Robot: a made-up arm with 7 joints.
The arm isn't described. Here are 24 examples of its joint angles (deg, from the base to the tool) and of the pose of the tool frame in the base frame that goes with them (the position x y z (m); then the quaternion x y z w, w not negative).
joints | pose
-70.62 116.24 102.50 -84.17 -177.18 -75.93 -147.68 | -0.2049 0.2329 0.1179 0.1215 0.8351 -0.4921 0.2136
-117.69 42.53 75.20 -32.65 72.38 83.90 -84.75 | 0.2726 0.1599 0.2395 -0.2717 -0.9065 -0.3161 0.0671
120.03 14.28 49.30 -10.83 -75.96 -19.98 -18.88 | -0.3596 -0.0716 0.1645 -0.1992 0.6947 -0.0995 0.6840
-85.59 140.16 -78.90 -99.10 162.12 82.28 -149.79 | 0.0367 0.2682 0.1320 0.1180 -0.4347 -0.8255 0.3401
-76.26 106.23 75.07 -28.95 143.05 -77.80 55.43 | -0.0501 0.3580 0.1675 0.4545 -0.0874 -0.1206 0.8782
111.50 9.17 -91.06 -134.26 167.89 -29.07 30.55 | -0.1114 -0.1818 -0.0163 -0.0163 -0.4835 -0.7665 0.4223
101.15 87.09 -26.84 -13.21 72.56 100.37 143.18 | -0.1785 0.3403 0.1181 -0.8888 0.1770 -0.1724 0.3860
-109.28 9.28 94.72 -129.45 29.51 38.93 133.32 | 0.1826 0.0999 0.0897 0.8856 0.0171 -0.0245 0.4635
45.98 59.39 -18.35 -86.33 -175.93 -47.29 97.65 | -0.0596 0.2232 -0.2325 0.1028 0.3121 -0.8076 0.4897
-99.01 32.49 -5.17 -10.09 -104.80 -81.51 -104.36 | 0.3809 0.0452 0.1196 -0.4835 0.0549 0.5242 0.6988
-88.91 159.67 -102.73 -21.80 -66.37 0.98 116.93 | -0.2590 0.2908 0.0953 0.7800 -0.1229 0.3821 0.4800
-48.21 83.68 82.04 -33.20 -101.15 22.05 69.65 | 0.0723 0.3795 0.0883 0.5794 -0.5417 0.5510 0.2592
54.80 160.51 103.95 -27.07 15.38 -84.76 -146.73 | 0.2761 0.1019 0.2698 -0.7743 -0.0362 -0.0794 0.6268
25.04 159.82 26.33 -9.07 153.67 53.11 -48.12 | 0.1607 0.1387 0.3411 0.3138 -0.6646 -0.1131 0.6686
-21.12 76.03 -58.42 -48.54 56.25 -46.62 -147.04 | 0.1696 0.3087 -0.1534 -0.6928 -0.0173 0.7184 0.0608
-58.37 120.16 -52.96 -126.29 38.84 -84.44 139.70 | 0.1345 0.1676 0.0951 -0.7755 -0.0782 -0.2676 0.5665
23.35 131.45 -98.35 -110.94 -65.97 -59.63 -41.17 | -0.0584 0.2665 0.0224 -0.6233 -0.1653 -0.7599 0.0822
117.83 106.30 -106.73 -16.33 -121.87 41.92 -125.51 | -0.0604 0.3537 0.1810 0.2266 0.7382 -0.1753 0.6107
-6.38 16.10 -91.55 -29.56 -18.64 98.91 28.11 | 0.0401 0.0233 -0.3954 0.6719 0.1803 -0.4363 0.5706
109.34 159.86 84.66 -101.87 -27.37 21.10 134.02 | 0.2720 0.0495 -0.1027 -0.2508 -0.4899 -0.1727 0.8169
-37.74 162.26 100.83 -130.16 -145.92 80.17 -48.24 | -0.1589 -0.0758 0.1397 0.1236 0.1111 -0.9437 0.2862
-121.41 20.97 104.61 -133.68 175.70 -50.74 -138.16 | 0.1484 0.1245 0.0941 0.4953 0.5653 -0.5896 0.2959
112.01 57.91 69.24 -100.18 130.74 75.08 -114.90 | -0.1005 0.2729 0.0685 -0.0518 -0.1060 -0.4563 0.8820
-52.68 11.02 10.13 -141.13 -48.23 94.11 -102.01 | 0.1939 -0.0057 0.0230 0.7241 -0.2374 -0.2738 0.5868
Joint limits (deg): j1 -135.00..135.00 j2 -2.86..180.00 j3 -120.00..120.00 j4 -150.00..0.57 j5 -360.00..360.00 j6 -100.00..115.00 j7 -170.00..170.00
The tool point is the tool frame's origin. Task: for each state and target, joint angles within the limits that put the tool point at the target. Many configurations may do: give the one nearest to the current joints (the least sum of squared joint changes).
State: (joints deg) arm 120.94 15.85 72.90 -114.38 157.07 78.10 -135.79
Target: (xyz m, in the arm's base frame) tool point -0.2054 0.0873 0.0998
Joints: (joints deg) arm 121.65 7.59 71.37 -122.62 157.07 78.10 -135.79
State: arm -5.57 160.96 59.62 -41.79 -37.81 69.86 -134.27
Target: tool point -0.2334 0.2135 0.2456
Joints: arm -60.40 144.78 72.24 -23.48 -37.81 69.86 -134.27
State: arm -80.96 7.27 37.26 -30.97 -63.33 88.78 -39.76
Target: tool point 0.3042 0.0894 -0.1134
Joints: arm -46.19 2.61 50.85 -81.59 -63.33 88.78 -39.76
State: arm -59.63 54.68 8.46 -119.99 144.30 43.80 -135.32
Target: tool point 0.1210 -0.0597 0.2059
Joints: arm -107.87 31.17 -7.18 -121.97 144.30 43.80 -135.32
